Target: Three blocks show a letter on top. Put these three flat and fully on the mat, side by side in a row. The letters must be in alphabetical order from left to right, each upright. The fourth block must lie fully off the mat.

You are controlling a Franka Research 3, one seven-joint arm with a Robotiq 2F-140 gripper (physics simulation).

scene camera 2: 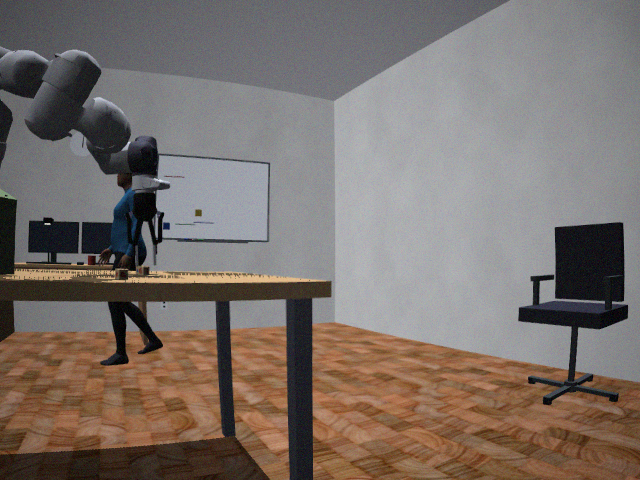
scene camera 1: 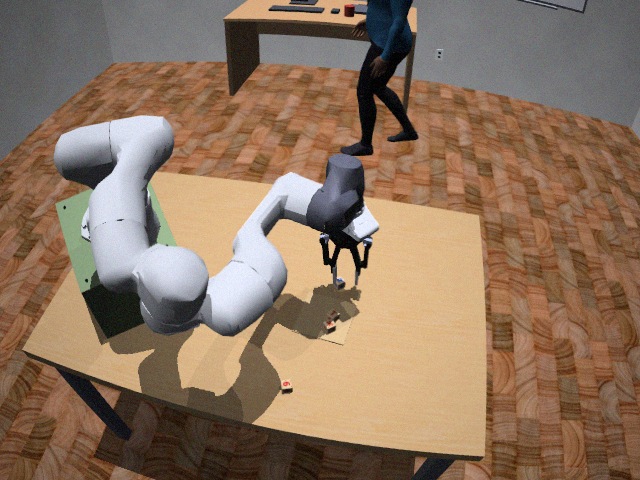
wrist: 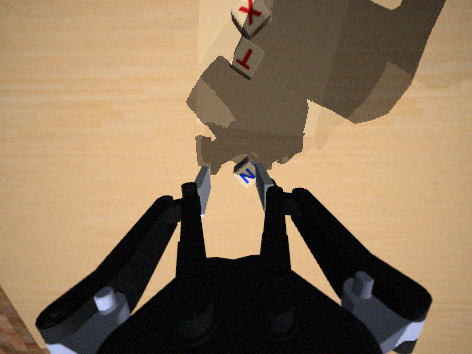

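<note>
My gripper (scene camera 1: pixel 346 284) (scene camera 2: pixel 145 262) (wrist: pixel 232 175) is partly open with nothing held, low over the table behind the mat. The block with a blue N (scene camera 1: pixel 339 283) (wrist: pixel 245 172) is off the mat, close by one fingertip, right of the middle of the gap in the wrist view. The block with a red T (scene camera 1: pixel 333 315) (wrist: pixel 247 58) and the block with a red X (scene camera 1: pixel 329 325) (wrist: pixel 251 15) are on the pale mat (scene camera 1: pixel 340 336) (wrist: pixel 212 27), close together and turned askew. A block with a red 6-like mark (scene camera 1: pixel 286 385) lies off the mat near the front edge.
The wooden table (scene camera 1: pixel 423 330) (scene camera 2: pixel 268 289) holds the arm's green base (scene camera 1: pixel 74 242) at the left. Arm shadows fall across the mat. A person (scene camera 1: pixel 385 67) (scene camera 2: pixel 124 227) stands behind the table, near a desk (scene camera 1: pixel 294 25). A chair (scene camera 2: pixel 589 263) stands at the right.
</note>
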